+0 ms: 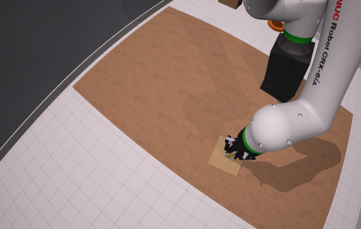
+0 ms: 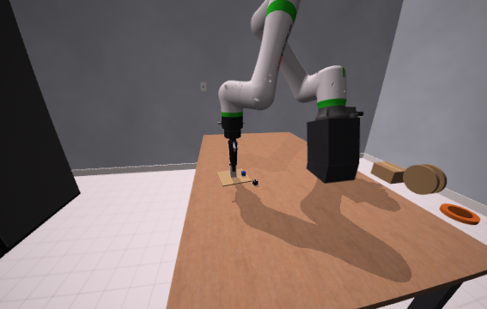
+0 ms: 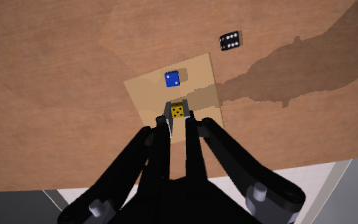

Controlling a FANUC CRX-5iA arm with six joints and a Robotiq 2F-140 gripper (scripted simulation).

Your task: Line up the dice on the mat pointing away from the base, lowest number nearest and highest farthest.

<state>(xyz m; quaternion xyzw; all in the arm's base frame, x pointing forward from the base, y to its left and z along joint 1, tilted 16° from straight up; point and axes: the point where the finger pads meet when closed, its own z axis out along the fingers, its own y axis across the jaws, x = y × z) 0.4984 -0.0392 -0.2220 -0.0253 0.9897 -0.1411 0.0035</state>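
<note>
Now: hand 20 mm above the yellow die. Also, from my hand: blue die: 50 mm behind, 30 mm below; then tan mat: 40 mm below; then black die: 90 mm behind, 80 mm to the left, 30 mm below.
</note>
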